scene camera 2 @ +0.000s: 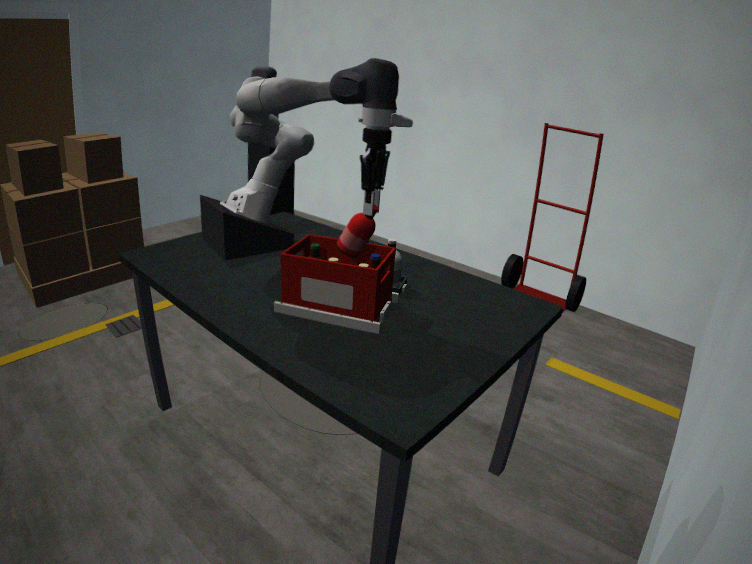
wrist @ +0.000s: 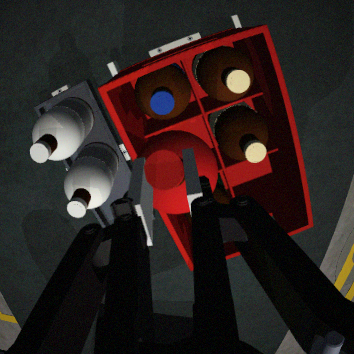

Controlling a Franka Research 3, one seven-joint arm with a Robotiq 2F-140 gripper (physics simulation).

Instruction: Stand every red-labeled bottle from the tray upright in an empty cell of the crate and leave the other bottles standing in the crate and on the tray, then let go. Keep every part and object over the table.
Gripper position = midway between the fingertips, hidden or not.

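Note:
There is a blue-capped bottle (wrist: 163, 93) that I can see, and with it a red-labeled bottle (scene camera 2: 361, 227). The red-labeled bottle is visible in the wrist view (wrist: 163, 167) too. As for my gripper (scene camera 2: 370, 213), I find it again in the wrist view (wrist: 166, 169).

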